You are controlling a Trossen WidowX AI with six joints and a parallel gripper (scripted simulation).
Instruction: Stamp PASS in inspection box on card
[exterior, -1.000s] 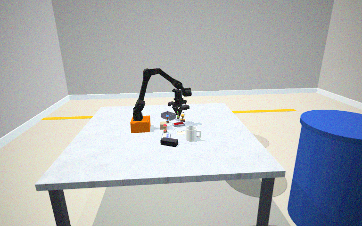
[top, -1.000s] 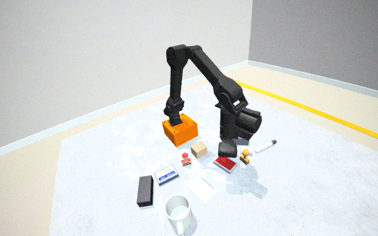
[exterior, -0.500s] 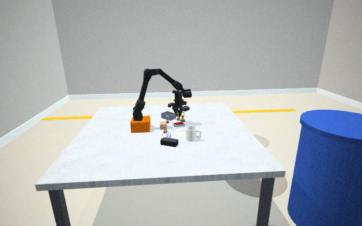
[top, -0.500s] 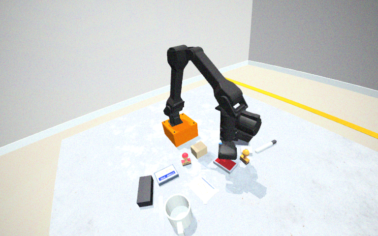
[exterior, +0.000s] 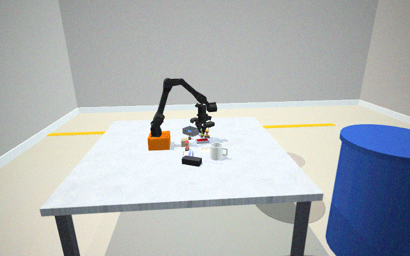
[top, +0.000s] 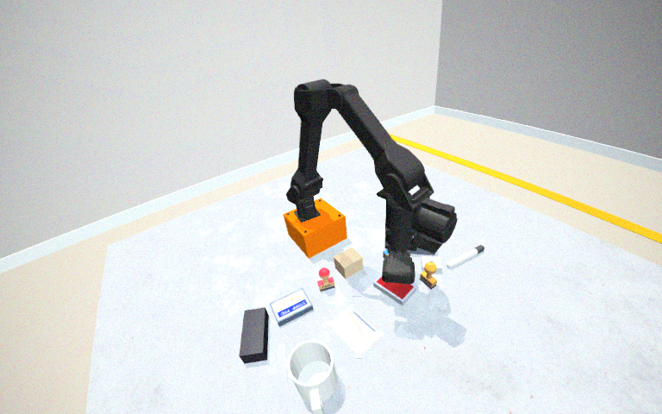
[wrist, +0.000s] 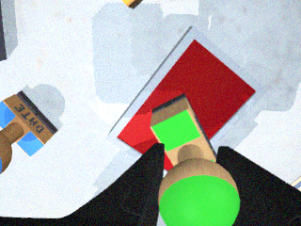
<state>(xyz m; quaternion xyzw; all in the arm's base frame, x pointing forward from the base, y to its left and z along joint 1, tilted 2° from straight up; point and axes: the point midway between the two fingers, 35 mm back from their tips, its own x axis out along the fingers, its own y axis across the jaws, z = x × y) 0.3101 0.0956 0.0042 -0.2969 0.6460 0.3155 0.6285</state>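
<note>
Now: the red ink pad 60 mm below my gripper tip. The rest, counted from my gripper tip: yellow-knobbed stamp (80 mm to the left, 40 mm below, 30 mm ahead); then blue-knobbed stamp (100 mm behind, 60 mm to the left, 40 mm below); then green-knobbed stamp (right at my gripper tip).
</note>
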